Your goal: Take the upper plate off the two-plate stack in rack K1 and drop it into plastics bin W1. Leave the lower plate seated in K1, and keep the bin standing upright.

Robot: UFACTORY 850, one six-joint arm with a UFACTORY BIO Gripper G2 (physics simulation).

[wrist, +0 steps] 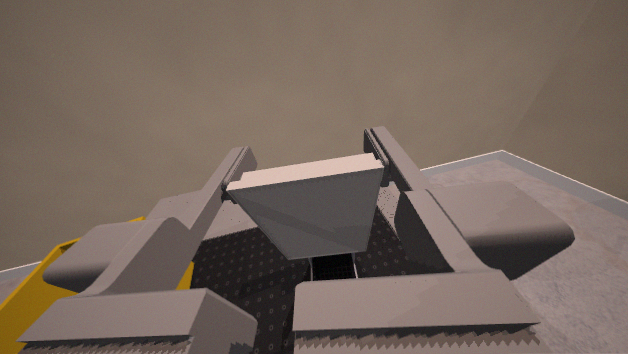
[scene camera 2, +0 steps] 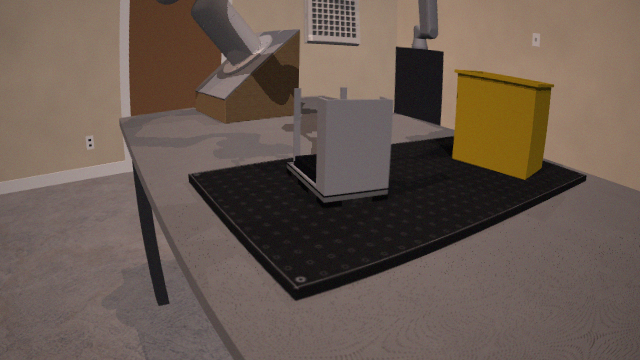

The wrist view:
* my gripper: 307, 147
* white plate: 321, 208
